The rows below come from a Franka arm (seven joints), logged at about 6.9 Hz.
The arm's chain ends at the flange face. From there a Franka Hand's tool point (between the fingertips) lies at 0.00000 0.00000 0.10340 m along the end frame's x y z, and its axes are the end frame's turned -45 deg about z.
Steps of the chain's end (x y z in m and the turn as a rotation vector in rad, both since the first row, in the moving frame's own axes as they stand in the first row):
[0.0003 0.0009 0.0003 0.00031 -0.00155 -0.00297]
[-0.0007 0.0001 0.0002 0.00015 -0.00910 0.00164]
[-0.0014 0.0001 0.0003 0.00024 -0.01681 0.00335]
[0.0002 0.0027 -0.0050 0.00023 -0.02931 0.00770]
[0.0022 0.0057 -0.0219 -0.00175 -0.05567 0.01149]
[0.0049 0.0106 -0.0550 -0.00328 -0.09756 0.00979]
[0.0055 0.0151 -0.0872 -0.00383 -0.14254 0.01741]
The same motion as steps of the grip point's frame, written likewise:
[-0.0005 0.0007 0.0003 0.00132 -0.00088 -0.00297]
[-0.0012 -0.0011 0.0002 0.00654 -0.00633 0.00164]
[-0.0023 -0.0022 0.0003 0.01206 -0.01172 0.00335]
[-0.0039 -0.0001 -0.0050 0.02089 -0.02056 0.00770]
[-0.0066 0.0016 -0.0221 0.03813 -0.04060 0.01149]
[-0.0114 0.0040 -0.0555 0.06667 -0.07130 0.00979]
[-0.0174 0.0044 -0.0882 0.09808 -0.10350 0.01741]

